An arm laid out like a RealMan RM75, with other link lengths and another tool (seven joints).
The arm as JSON. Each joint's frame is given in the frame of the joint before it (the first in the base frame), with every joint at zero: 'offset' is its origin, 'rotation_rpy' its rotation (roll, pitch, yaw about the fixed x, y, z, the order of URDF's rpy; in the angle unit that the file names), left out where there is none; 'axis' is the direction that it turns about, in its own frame. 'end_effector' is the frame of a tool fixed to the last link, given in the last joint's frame.
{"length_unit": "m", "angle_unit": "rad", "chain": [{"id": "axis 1", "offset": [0.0, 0.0, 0.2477], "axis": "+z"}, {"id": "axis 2", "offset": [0.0, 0.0, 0.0], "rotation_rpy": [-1.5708, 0.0, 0.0], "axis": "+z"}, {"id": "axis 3", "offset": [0.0, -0.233, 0.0], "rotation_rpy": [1.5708, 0.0, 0.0], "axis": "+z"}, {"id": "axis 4", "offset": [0.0, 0.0, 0.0], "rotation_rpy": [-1.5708, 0.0, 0.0], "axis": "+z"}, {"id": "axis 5", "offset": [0.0, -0.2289, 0.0], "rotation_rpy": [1.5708, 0.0, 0.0], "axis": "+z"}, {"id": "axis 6", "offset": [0.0, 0.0, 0.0], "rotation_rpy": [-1.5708, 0.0, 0.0], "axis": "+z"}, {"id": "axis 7", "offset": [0.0, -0.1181, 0.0], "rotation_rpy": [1.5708, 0.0, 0.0], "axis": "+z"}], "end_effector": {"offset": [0.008, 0.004, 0.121], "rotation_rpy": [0.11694, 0.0, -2.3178]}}
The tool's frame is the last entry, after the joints.
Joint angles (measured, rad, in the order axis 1, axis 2, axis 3, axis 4, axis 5, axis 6, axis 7), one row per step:
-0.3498 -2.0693 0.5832 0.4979 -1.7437 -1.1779 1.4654
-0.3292 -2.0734 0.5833 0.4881 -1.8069 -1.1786 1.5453
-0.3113 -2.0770 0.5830 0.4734 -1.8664 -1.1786 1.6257
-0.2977 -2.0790 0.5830 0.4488 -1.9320 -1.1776 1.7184
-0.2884 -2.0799 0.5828 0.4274 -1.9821 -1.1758 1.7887
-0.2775 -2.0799 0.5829 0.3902 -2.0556 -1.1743 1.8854
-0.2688 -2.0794 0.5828 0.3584 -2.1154 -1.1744 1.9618
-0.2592 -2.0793 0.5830 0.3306 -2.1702 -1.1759 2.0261
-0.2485 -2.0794 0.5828 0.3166 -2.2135 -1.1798 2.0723
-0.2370 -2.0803 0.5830 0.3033 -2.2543 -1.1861 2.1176
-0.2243 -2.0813 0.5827 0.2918 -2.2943 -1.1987 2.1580
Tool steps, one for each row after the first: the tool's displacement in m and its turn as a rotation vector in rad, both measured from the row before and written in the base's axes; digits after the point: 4 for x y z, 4 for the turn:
-0.0070 -0.0047 0.0086 0.0615 0.0277 0.0052
-0.0075 -0.0051 0.0069 0.0563 0.0300 0.0102
-0.0080 -0.0049 0.0061 0.0581 0.0358 0.0147
-0.0070 -0.0040 0.0042 0.0424 0.0274 0.0168
-0.0107 -0.0063 0.0049 0.0567 0.0333 0.0306
-0.0094 -0.0059 0.0037 0.0437 0.0260 0.0298
-0.0092 -0.0065 0.0035 0.0387 0.0202 0.0311
-0.0072 -0.0060 0.0052 0.0341 0.0179 0.0240
-0.0067 -0.0066 0.0045 0.0317 0.0187 0.0233
-0.0057 -0.0073 0.0054 0.0337 0.0165 0.0194

